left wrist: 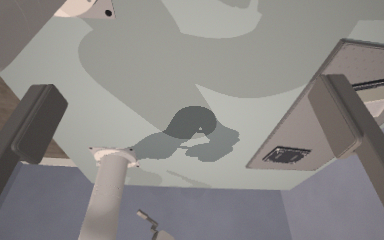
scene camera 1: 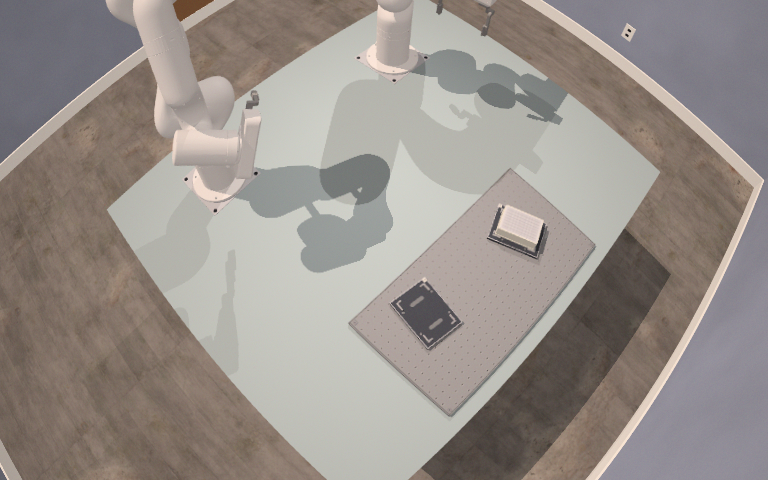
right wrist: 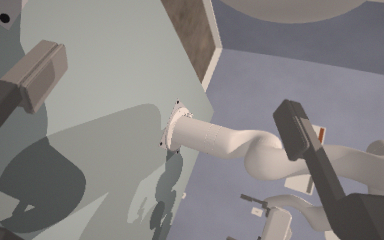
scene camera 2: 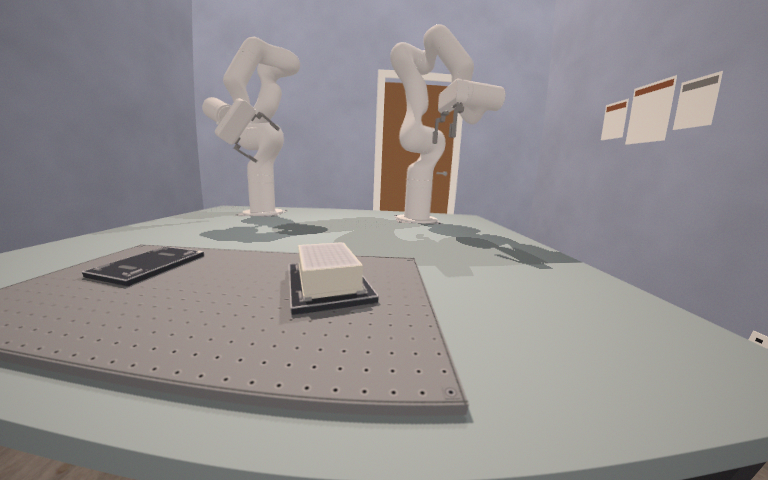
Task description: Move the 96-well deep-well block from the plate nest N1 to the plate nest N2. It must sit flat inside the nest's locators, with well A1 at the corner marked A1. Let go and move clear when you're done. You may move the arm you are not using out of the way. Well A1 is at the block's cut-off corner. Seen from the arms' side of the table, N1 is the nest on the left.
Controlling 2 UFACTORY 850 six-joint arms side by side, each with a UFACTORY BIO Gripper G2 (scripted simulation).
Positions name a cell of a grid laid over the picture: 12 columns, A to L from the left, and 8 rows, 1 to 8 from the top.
Labels:
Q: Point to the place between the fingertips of the right gripper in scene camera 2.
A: At E3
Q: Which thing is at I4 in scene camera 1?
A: A cream deep-well block.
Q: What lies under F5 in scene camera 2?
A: A cream deep-well block.

